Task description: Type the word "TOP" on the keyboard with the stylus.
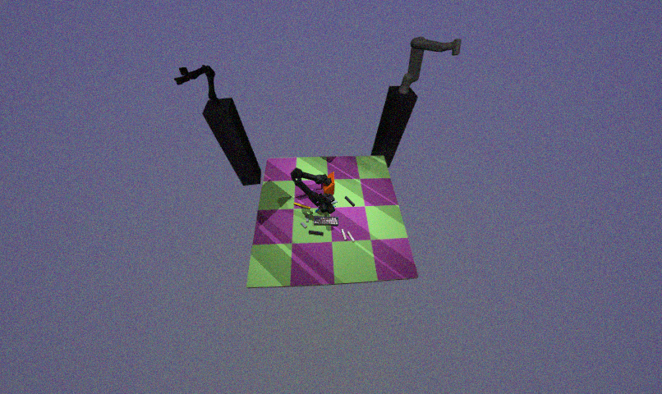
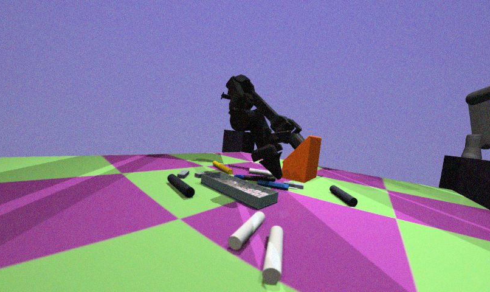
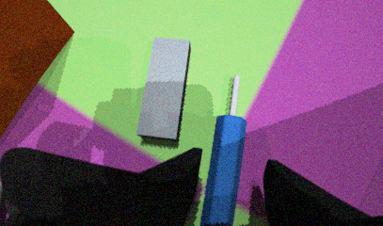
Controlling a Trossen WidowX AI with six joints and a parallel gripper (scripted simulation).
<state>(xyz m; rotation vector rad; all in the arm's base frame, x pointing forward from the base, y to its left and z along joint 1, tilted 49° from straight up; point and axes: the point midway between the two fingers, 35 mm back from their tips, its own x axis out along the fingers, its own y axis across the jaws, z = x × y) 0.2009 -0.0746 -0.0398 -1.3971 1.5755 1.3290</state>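
Now: gripper tip 20 mm above the blue stylus and 10 mm to the right of it. From my gripper tip the other things lie so: dark pen (120 mm to the right, 20 mm below, 10 mm behind); then yellow pen (260 mm to the right, 50 mm behind, 20 mm below); then grey block (50 mm behind, 30 mm to the left, 30 mm below).
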